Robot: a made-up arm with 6 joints.
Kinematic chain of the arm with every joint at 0, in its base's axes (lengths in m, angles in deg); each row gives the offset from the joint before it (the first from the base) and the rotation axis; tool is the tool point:
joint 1: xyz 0 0 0.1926 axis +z
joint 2: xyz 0 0.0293 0 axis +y
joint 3: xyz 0 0 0.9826 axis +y
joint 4: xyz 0 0 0.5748 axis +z
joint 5: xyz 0 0 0 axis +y
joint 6: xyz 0 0 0.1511 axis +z
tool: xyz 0 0 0
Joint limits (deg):
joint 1: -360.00..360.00
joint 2: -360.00..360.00
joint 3: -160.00..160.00
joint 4: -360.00..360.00
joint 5: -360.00..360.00
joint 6: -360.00..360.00
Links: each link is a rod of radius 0.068 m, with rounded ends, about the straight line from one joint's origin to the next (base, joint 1, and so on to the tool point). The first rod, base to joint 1, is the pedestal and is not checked.
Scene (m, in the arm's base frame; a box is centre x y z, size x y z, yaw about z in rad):
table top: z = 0
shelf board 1: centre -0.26 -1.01 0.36 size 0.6 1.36 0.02 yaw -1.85
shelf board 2: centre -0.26 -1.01 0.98 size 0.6 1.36 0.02 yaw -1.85
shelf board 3: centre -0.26 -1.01 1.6 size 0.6 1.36 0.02 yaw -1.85
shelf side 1: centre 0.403 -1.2 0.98 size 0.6 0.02 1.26 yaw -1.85
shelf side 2: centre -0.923 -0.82 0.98 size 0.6 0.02 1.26 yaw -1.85
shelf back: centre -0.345 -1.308 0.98 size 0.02 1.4 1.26 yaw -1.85
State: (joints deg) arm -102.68 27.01 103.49 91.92 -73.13 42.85
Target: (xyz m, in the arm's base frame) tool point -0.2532 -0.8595 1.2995
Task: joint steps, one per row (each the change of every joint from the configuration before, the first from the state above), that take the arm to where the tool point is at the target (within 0.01 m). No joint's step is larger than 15 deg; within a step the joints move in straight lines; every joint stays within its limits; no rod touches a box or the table.
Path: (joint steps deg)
1: 0.96 -6.33 10.50 2.59 -0.96 0.00
2: 0.95 -6.33 10.50 2.60 -0.95 0.00
3: 0.96 -6.34 10.50 2.59 -0.96 0.00
4: 1.32 -3.34 -12.75 -2.94 1.55 0.00
5: 1.31 -3.34 -12.76 -2.94 1.56 0.00
6: 1.32 -3.34 -12.75 -2.93 1.56 0.00
7: 1.31 -3.34 -12.75 -2.94 1.55 0.00
8: -2.56 10.62 -11.48 -2.57 2.96 0.00
9: -2.56 10.62 -11.48 -2.58 2.97 0.00

